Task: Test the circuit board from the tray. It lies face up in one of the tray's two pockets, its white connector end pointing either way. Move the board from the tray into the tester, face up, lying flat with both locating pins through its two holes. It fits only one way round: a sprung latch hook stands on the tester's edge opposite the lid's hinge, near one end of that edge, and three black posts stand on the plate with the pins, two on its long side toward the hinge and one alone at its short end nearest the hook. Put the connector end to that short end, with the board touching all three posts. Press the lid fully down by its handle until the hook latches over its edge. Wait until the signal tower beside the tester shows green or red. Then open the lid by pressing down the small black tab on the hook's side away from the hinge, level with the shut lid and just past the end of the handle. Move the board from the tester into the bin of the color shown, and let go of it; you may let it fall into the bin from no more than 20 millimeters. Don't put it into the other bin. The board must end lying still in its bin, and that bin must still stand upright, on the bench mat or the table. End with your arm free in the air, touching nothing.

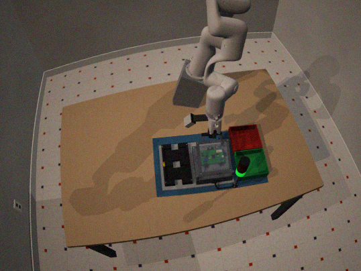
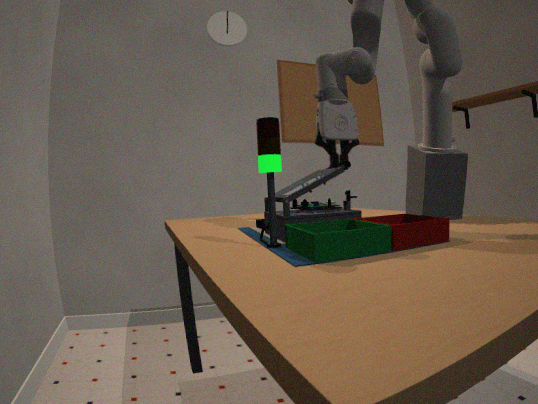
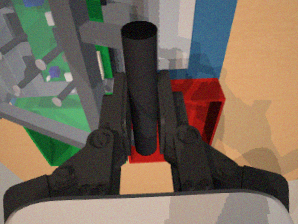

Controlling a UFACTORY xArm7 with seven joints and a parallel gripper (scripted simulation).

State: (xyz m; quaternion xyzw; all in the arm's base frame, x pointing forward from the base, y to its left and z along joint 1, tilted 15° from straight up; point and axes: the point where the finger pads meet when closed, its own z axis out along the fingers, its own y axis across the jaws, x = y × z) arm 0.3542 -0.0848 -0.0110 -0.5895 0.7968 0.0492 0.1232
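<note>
Right now the green circuit board is 6 cm ahead of my hand, 2 cm to the right of it and 10 cm below it. Also, from my hand: red bin: 2 cm ahead, 20 cm to the left, 16 cm below; then latch hook: 2 cm ahead, 5 cm to the left, 9 cm below; then tester lid: 8 cm ahead, 2 cm to the right, 5 cm below.
</note>
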